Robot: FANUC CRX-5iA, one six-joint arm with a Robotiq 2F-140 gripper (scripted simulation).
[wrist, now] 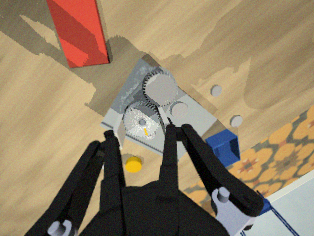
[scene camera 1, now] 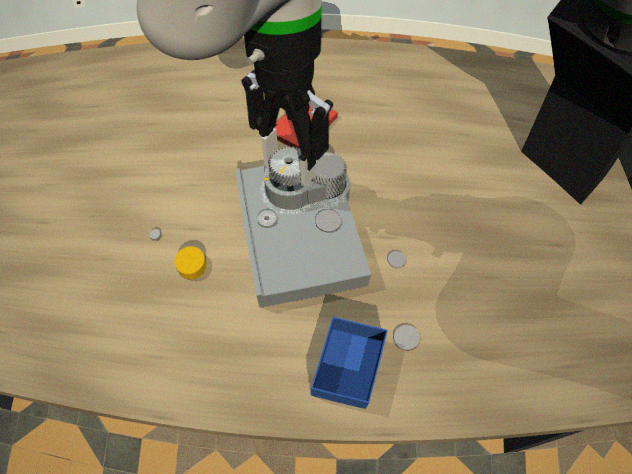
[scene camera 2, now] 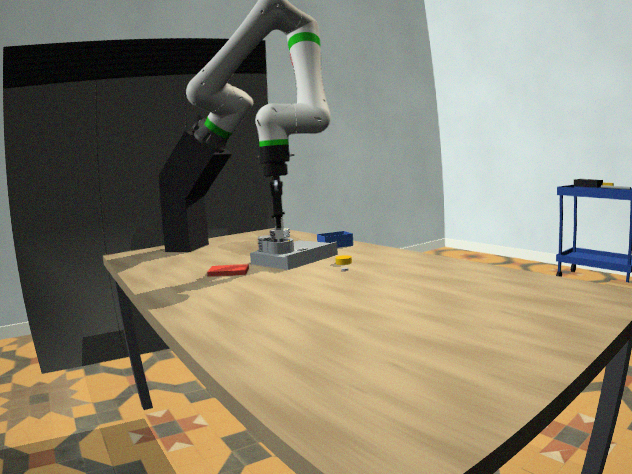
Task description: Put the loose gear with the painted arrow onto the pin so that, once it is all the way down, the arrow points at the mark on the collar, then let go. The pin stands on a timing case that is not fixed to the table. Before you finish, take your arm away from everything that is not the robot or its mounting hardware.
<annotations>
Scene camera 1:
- my gripper: 289, 170
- gear: 284, 166
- blue bin: 349, 364
</annotations>
